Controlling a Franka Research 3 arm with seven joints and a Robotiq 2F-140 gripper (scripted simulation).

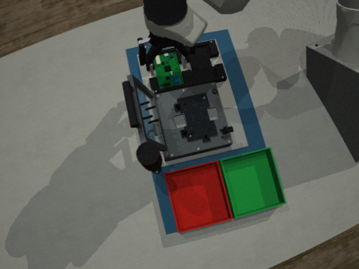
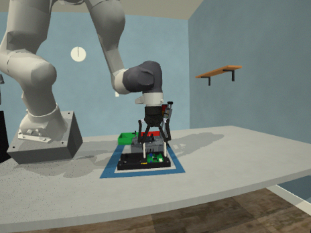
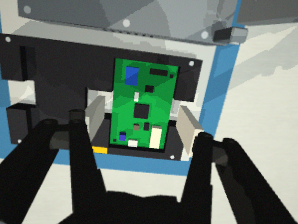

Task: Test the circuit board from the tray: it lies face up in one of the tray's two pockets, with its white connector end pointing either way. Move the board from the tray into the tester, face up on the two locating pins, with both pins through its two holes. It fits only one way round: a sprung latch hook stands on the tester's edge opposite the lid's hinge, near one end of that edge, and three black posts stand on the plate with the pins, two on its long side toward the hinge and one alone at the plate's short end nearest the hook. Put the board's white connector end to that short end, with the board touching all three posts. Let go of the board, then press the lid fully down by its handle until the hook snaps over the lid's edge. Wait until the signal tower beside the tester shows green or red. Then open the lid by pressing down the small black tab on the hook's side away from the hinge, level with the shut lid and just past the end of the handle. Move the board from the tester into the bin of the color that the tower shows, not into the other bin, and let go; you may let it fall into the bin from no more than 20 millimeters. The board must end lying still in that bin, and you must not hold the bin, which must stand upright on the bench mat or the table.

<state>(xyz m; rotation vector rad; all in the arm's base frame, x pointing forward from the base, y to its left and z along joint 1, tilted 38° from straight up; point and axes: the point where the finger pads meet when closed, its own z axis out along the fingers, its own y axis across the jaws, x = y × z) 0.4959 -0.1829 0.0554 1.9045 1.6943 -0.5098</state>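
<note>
My hand is 4 cm above the green circuit board. The rest, counted from my hand: latch hook 24 cm to the left, 7 cm behind, 3 cm above; then clear lid 16 cm to the left, 13 cm above, 11 cm ahead; then tester plate 18 cm to the left, 1 cm behind, 1 cm above.
</note>
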